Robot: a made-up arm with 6 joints. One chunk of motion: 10 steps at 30 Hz.
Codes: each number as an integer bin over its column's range. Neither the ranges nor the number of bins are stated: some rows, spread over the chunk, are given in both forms.
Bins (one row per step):
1: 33 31 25 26 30 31
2: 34 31 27 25 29 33
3: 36 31 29 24 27 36
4: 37 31 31 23 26 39
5: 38 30 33 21 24 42
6: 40 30 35 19 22 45
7: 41 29 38 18 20 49
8: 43 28 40 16 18 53
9: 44 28 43 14 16 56
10: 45 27 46 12 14 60
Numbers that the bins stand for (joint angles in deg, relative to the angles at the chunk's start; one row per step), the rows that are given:
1: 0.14 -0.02 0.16 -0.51 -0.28 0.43
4: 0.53 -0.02 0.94 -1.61 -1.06 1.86
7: 0.92 -0.15 1.86 -3.45 -2.22 3.64
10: 1.31 -0.29 2.91 -5.65 -3.38 5.60
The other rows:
2: 0.23 -0.02 0.42 -0.87 -0.47 0.79
3: 0.43 -0.02 0.68 -1.24 -0.86 1.32
5: 0.62 -0.09 1.21 -2.34 -1.44 2.39
6: 0.82 -0.09 1.47 -3.08 -1.83 2.92
8: 1.11 -0.22 2.12 -4.18 -2.61 4.35
9: 1.21 -0.22 2.51 -4.92 -3.00 4.88

